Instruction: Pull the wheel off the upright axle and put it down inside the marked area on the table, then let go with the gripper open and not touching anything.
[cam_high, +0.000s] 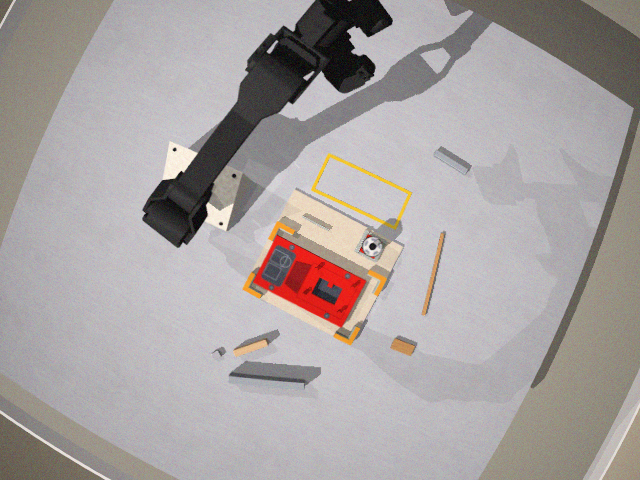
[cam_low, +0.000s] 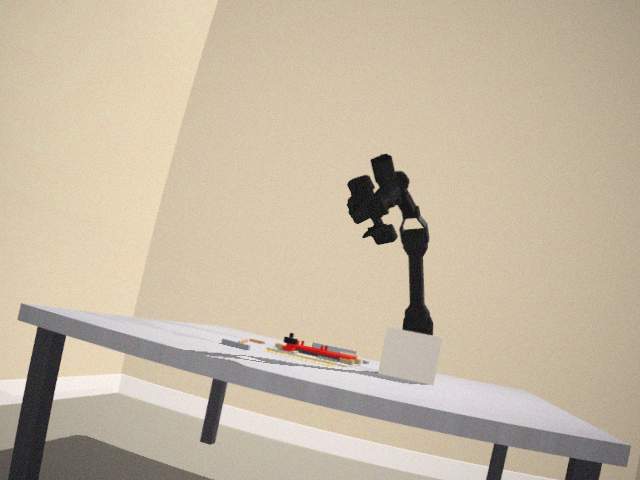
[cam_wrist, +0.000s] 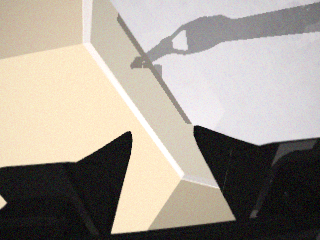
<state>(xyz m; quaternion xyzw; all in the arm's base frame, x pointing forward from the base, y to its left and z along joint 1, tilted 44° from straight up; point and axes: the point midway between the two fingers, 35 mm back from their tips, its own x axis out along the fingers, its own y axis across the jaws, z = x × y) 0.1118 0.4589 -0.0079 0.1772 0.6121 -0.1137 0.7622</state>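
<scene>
My gripper tip is 320 mm above the wheel, 290 mm to the left of it and 210 mm short of it. From my gripper tip the other things lie so: thin wooden rod: 360 mm below, 360 mm ahead, 280 mm to the right; grey bar: 640 mm to the right, 340 mm below, 170 mm ahead.
</scene>
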